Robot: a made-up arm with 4 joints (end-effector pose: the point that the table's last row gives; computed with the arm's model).
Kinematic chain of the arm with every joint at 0, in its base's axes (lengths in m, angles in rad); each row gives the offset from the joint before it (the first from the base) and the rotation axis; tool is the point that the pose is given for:
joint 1: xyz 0 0 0.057 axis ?
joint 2: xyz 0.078 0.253 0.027 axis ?
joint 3: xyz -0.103 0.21 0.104 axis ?
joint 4: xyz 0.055 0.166 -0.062 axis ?
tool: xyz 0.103 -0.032 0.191
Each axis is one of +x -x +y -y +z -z.
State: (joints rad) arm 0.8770 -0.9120 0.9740 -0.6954
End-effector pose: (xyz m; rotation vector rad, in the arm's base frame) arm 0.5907 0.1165 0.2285 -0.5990 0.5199 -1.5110
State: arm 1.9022 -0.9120 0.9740 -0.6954
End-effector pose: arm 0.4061 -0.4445 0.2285 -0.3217 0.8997 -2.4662
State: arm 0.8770 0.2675 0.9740 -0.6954
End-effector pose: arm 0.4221 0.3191 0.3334 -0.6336 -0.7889 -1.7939
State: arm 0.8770 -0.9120 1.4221 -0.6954
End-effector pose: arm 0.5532 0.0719 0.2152 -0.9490 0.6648 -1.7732
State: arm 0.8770 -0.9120 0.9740 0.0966
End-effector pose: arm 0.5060 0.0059 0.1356 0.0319 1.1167 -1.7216
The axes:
joint 1: -z
joint 2: -y
joint 3: -z
joint 4: +y

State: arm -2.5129 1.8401 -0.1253 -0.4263
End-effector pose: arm -0.2280 -0.5818 -0.0334 2.5255 -0.9486 1.2430
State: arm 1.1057 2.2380 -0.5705 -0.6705
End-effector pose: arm 0.5124 0.2831 -0.2007 -1.8720 -1.9761 0.3104
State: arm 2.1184 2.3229 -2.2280 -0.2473
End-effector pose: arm 0.3560 -0.3127 -0.2894 -1.8411 1.1499 0.2829
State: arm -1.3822 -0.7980 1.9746 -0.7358
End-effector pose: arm -0.3492 0.3438 0.2468 -0.9779 -0.7614 -0.2397
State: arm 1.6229 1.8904 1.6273 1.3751
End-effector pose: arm 0.1883 -0.1037 0.1060 0.9048 -1.5707 -1.0949
